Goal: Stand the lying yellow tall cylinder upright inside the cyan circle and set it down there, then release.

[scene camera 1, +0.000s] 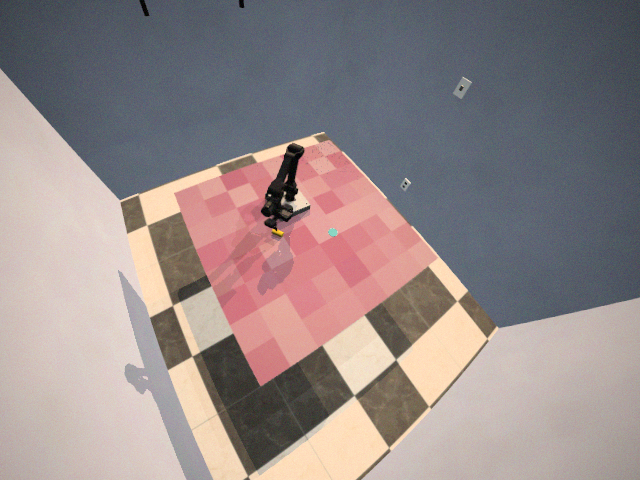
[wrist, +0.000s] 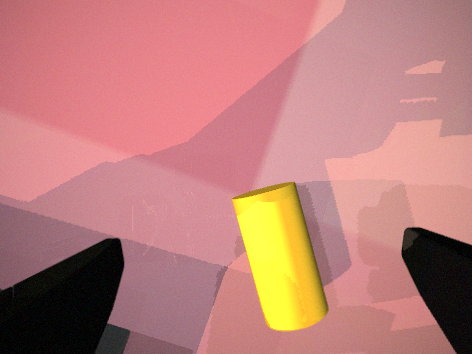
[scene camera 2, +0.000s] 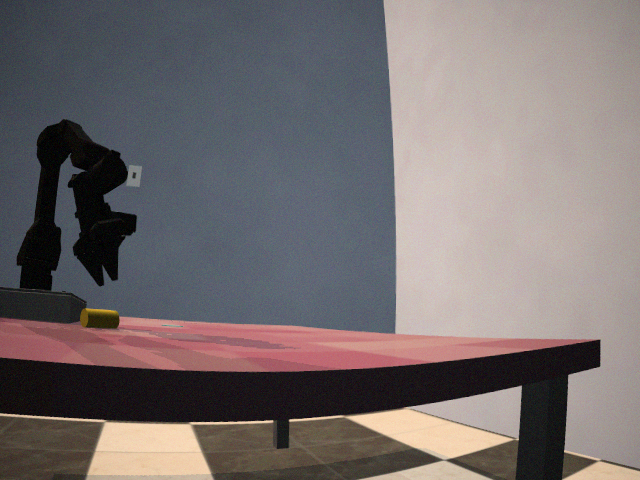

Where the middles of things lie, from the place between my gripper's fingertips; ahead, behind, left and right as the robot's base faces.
My hand is 70 mm above the yellow tall cylinder [wrist: 271, 220], 30 mm to the left of it and 10 mm past it.
